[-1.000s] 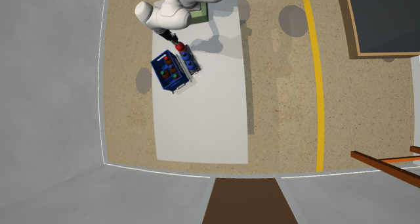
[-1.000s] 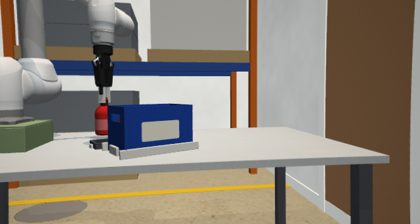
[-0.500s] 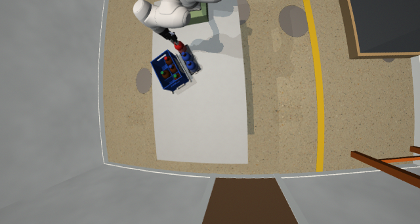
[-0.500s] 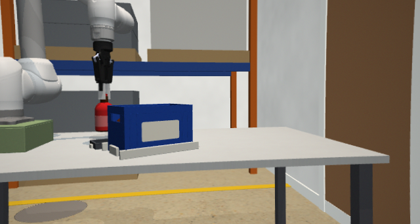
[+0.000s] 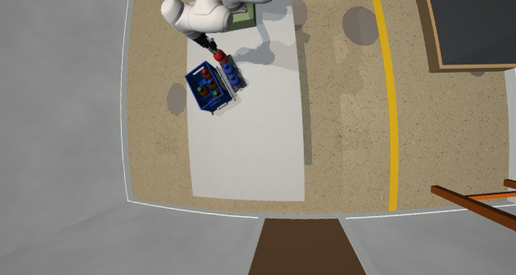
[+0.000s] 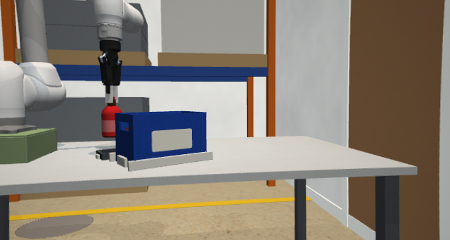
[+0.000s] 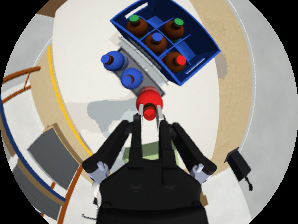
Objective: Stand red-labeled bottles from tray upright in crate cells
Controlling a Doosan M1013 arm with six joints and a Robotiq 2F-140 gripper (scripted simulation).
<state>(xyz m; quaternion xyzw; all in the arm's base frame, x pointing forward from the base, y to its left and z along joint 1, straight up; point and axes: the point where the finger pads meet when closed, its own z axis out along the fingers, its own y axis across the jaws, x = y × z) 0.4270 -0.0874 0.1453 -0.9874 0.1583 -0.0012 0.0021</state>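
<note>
Right now the red-labeled bottle is 90 mm below my hand. Also, from my hand: blue crate 190 mm ahead, 100 mm to the right, 160 mm below.
</note>
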